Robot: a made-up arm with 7 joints.
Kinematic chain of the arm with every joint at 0, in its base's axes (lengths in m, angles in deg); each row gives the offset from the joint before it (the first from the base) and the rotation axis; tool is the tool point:
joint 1: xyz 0 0 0 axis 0 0.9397 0.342
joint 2: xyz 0 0 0 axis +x
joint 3: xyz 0 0 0 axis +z
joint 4: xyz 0.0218 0 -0.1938 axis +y
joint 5: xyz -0.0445 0 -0.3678 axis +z
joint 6: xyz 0 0 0 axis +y
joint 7: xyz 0 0 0 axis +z
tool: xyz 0 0 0
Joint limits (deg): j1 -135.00..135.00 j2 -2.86..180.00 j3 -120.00..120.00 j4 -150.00..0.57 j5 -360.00..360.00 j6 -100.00..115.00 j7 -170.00..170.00
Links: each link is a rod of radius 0.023 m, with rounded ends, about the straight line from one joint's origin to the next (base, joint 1, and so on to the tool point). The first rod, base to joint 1, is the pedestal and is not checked.
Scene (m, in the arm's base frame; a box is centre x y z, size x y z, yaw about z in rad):
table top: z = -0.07
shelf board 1: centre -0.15 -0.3 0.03 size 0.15 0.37 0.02 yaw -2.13
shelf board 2: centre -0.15 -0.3 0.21 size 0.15 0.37 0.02 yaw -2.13
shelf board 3: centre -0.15 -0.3 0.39 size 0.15 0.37 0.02 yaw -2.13
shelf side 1: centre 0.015 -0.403 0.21 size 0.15 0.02 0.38 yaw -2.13
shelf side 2: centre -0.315 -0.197 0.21 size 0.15 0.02 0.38 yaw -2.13
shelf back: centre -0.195 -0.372 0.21 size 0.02 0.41 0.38 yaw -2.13
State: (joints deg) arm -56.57 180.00 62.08 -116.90 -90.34 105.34 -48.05
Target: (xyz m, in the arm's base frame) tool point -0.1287 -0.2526 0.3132
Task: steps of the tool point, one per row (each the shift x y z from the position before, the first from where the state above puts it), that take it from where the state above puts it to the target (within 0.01 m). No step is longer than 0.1 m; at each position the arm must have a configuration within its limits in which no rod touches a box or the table.
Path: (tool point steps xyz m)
1: 0.0025 0.0342 0.0114
2: 0.0047 0.0317 0.0025
3: 0.0051 0.0281 -0.0060
4: 0.0036 0.0238 -0.0135
5: 0.0248 0.0045 0.0720
6: 0.0379 0.0214 0.0681
7: 0.0444 0.0394 0.0595
8: -0.0654 -0.0268 0.0138
9: -0.0685 -0.0295 -0.0033
10: -0.0673 -0.0299 -0.0204

